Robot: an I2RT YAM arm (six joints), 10 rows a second.
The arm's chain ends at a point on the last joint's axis. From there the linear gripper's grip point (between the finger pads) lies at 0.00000 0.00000 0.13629 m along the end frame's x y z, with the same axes.
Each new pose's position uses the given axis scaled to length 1; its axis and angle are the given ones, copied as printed.
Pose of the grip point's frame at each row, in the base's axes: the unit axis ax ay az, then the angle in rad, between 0 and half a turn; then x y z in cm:
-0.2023 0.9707 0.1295 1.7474 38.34 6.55 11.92
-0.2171 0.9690 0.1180 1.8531 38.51 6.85 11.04
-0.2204 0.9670 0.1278 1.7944 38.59 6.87 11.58
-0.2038 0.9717 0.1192 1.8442 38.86 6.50 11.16
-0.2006 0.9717 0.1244 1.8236 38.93 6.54 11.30
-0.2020 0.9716 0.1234 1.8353 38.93 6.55 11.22
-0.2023 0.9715 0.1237 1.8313 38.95 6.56 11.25
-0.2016 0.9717 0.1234 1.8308 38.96 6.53 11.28
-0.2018 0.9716 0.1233 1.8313 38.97 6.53 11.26
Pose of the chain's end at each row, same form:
-0.2023 0.9707 0.1295 1.7474 25.74 1.82 14.05
-0.2171 0.9690 0.1180 1.8531 26.27 2.02 14.59
-0.2204 0.9670 0.1278 1.7944 26.21 1.88 14.33
-0.2038 0.9717 0.1192 1.8442 26.53 1.82 14.59
-0.2006 0.9717 0.1244 1.8236 26.53 1.83 14.45
-0.2020 0.9716 0.1234 1.8353 26.58 1.83 14.52
-0.2023 0.9715 0.1237 1.8313 26.59 1.84 14.50
-0.2016 0.9717 0.1234 1.8308 26.59 1.82 14.52
-0.2018 0.9716 0.1233 1.8313 26.60 1.82 14.51

